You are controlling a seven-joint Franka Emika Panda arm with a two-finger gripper.
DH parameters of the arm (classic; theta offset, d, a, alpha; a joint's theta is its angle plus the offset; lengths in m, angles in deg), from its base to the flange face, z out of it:
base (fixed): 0 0 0 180
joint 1: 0 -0.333 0 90
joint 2: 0 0 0 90
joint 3: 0 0.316 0.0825 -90
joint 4: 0 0 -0.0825 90
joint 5: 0 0.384 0 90
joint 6: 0 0 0.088 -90
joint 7: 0 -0.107 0 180
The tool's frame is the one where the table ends.
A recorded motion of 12 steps. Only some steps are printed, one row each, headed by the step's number.
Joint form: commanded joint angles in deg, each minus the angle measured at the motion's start. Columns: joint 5, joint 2, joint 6, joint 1, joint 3, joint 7, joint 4.
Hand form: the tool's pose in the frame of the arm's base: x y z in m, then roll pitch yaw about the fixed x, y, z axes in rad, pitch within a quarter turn. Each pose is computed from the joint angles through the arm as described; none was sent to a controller.
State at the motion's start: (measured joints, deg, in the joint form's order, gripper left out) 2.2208 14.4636 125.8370 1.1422 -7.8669 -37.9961 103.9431
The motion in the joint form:
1: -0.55 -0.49 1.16 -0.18 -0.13 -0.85 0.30
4: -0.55 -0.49 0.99 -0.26 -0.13 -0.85 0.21
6: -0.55 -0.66 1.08 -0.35 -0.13 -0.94 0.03
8: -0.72 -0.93 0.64 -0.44 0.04 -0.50 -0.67
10: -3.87 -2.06 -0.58 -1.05 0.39 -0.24 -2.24
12: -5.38 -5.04 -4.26 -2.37 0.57 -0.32 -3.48
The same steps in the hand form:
1: 0.6301 -0.0928 0.4199 -3.0495 -0.1261 -0.8492
4: 0.6302 -0.0919 0.4204 -3.0504 -0.1250 -0.8477
6: 0.6309 -0.0910 0.4239 -3.0450 -0.1305 -0.8482
8: 0.6325 -0.0883 0.4320 -3.0411 -0.1390 -0.8350
10: 0.6345 -0.0800 0.4555 -3.0624 -0.1873 -0.7868
12: 0.6266 -0.0647 0.4921 -3.0715 -0.2053 -0.7540

